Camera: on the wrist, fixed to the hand. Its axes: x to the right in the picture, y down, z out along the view.
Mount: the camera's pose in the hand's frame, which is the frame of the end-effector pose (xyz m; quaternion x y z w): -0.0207 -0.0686 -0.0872 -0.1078 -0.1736 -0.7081 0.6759
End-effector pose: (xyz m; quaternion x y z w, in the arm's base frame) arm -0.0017 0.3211 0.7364 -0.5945 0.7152 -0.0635 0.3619
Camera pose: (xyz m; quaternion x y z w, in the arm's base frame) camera 0.0024 0.2905 0.8450 -0.9583 0.0065 -0.1189 0.2597
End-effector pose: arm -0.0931 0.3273 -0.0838 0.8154 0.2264 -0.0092 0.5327
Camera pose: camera -0.1574 0.4186 -0.1001 0.3318 0.6389 -0.5006 0.4807
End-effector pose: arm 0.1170 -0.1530 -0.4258 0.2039 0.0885 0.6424 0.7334
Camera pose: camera 0.1417 -0.1634 -0.5354 0.1076 0.0076 -0.1110 0.9879
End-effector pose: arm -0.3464 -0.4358 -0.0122 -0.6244 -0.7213 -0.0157 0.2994
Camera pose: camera -0.3720 -0.5039 0.0741 -0.0537 0.9799 0.1920 0.0013
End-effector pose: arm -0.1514 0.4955 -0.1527 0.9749 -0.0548 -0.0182 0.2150
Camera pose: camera -0.1600 0.5961 -0.1023 0.6714 0.6179 -0.3397 0.2280
